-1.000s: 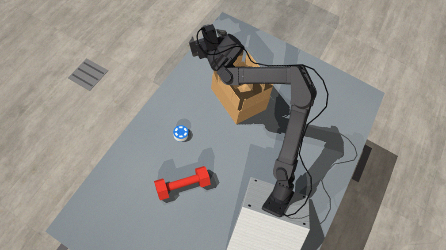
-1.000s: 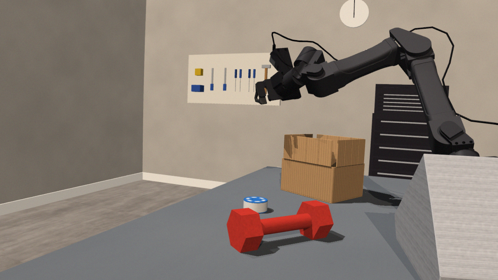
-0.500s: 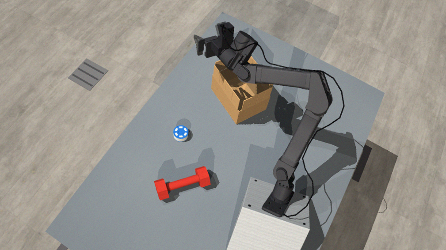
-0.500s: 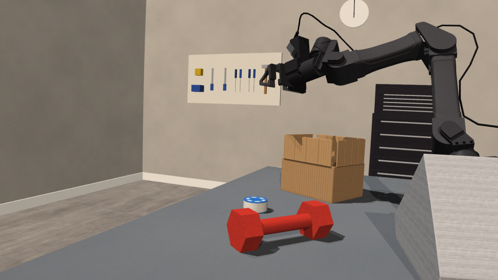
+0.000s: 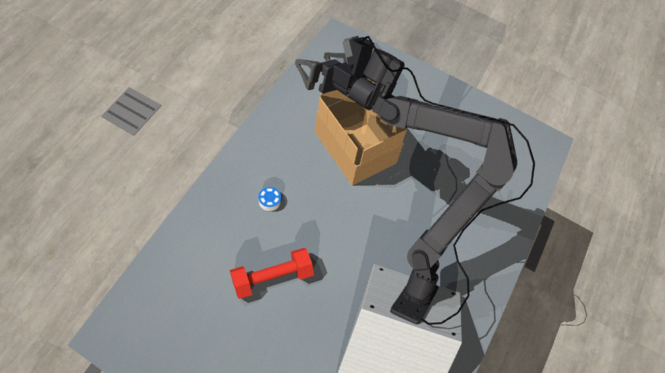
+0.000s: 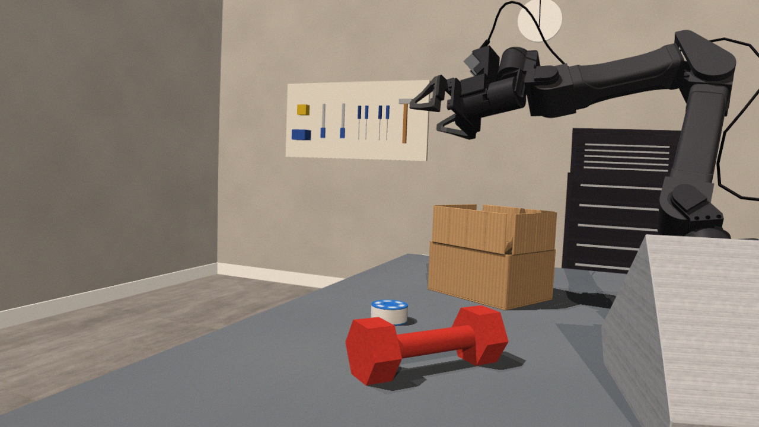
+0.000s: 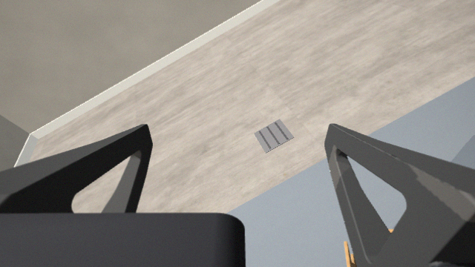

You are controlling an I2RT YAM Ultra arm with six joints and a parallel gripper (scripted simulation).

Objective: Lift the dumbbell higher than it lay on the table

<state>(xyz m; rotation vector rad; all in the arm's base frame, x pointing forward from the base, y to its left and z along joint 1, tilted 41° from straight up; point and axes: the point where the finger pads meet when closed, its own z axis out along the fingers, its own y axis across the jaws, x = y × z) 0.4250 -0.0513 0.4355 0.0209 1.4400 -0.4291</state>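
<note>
The red dumbbell is 120 mm behind my hand, 400 mm to the left of it and 320 mm below it.
</note>
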